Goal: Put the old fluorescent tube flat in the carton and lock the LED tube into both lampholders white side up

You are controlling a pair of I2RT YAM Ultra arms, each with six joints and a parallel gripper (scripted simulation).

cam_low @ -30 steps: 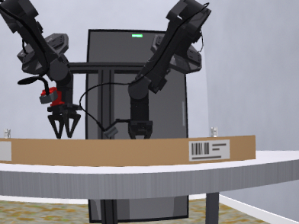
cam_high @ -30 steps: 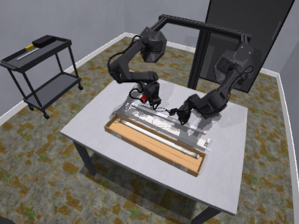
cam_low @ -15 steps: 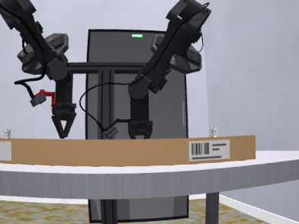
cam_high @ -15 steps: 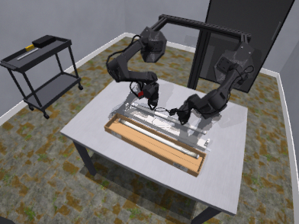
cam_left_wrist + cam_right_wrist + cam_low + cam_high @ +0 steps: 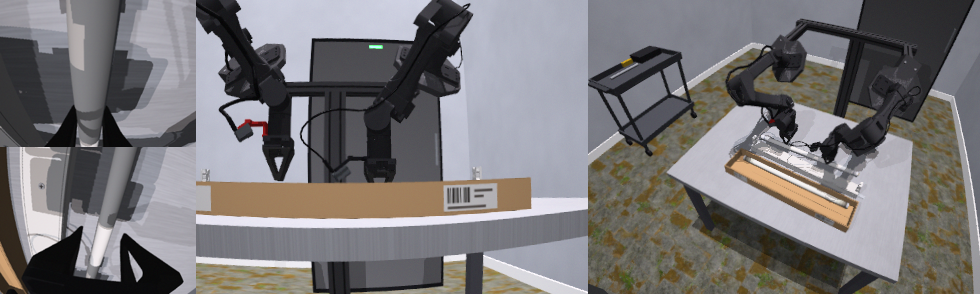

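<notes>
Right now the LED tube is 10 mm behind my right hand, 120 mm to the left of it and 60 mm below it. Round my right hand: light fixture 90 mm ahead, 140 mm to the left, 20 mm below; then carton 240 mm ahead, 130 mm to the left, 40 mm below; then old fluorescent tube 190 mm ahead, 130 mm to the left, 50 mm below.
The LED tube is 120 mm to the right of my left hand and 10 mm below it. From my left hand the other things lie so: light fixture 100 mm ahead, 100 mm to the right, 30 mm above; then carton 250 mm ahead, 110 mm to the right, 10 mm above; then old fluorescent tube 200 mm ahead, 110 mm to the right.
</notes>
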